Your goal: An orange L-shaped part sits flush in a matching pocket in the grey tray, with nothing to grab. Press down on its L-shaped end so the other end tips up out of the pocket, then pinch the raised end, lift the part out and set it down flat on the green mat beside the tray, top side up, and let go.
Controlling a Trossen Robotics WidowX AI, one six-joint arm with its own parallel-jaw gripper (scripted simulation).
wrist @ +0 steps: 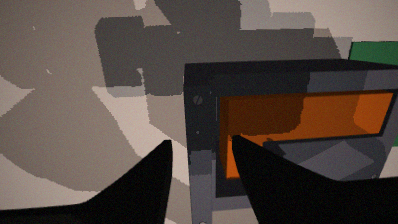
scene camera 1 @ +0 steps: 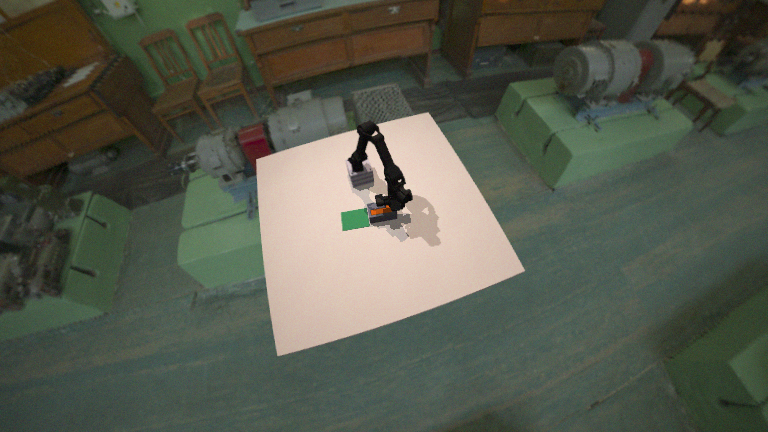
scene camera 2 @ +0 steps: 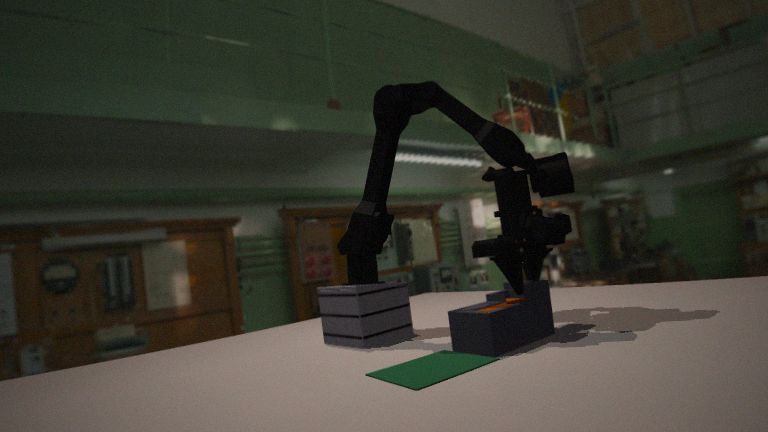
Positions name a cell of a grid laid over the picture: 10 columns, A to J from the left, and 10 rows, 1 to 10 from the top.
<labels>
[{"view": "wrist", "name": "my gripper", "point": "F7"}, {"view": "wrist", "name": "orange L-shaped part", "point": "G6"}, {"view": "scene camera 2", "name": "my gripper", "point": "G7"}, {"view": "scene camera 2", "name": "green mat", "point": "F9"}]
</labels>
